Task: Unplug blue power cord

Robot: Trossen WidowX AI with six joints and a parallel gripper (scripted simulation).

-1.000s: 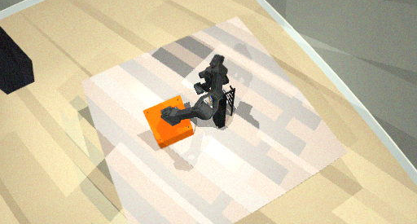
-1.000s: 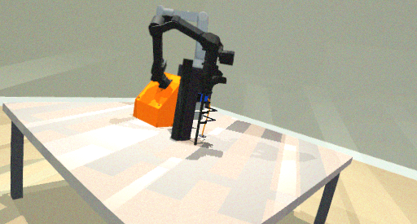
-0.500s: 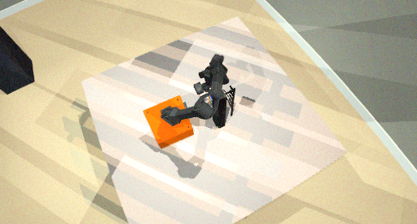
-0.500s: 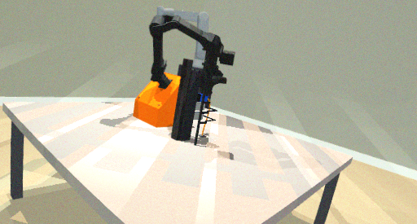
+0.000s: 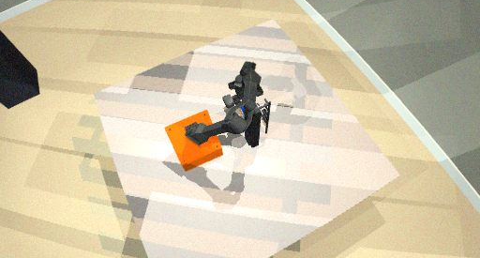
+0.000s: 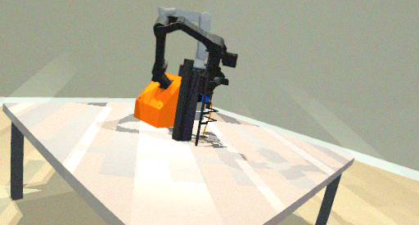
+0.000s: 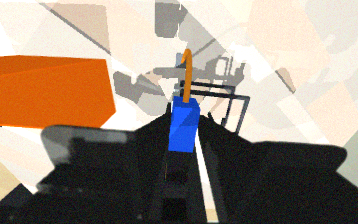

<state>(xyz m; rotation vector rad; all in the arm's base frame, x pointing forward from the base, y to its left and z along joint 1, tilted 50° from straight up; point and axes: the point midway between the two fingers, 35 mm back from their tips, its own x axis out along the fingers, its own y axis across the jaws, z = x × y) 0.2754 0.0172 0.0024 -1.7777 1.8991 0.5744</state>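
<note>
Now: gripper tip 30 mm to the left of the blue plug.
</note>
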